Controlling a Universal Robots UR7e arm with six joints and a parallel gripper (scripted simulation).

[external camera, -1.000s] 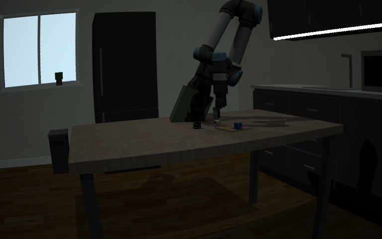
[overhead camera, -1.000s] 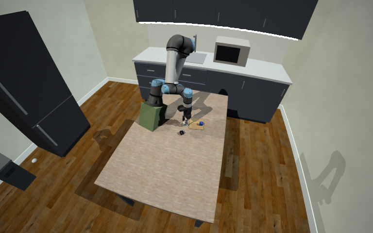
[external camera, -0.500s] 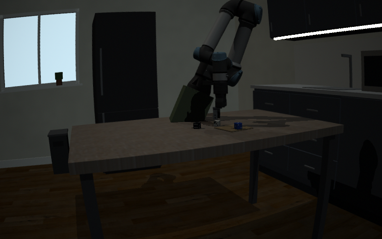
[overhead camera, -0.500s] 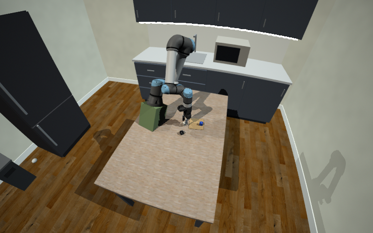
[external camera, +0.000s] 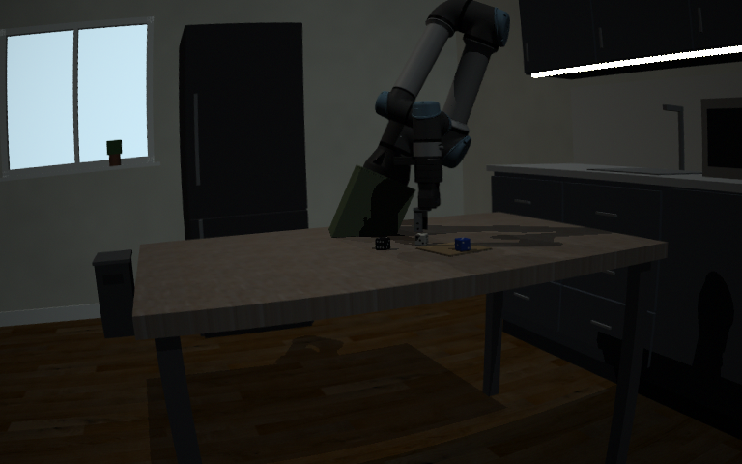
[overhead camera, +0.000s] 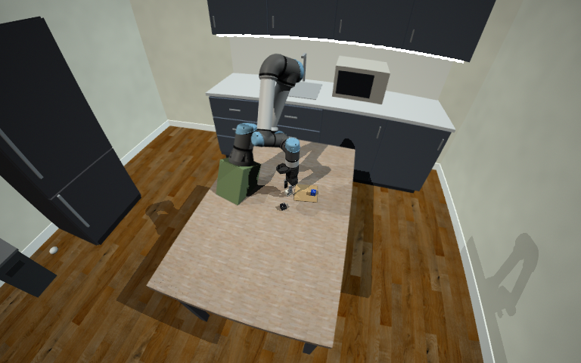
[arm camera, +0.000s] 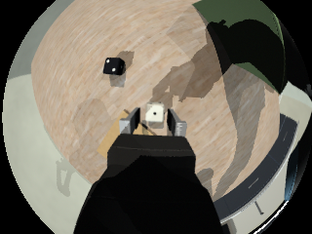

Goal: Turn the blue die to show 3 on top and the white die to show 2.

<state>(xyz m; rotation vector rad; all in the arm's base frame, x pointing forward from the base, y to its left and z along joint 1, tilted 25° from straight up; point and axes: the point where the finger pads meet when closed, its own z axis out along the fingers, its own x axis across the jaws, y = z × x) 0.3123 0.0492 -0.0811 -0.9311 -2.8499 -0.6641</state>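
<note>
Now: hand 40 mm above the white die. The rest, counted from my hand: black die: 110 mm to the right, 40 mm below, 20 mm ahead; blue die: 140 mm ahead, 60 mm to the left, 40 mm below; tan mat: 100 mm ahead, 50 mm to the left, 50 mm below.
</note>
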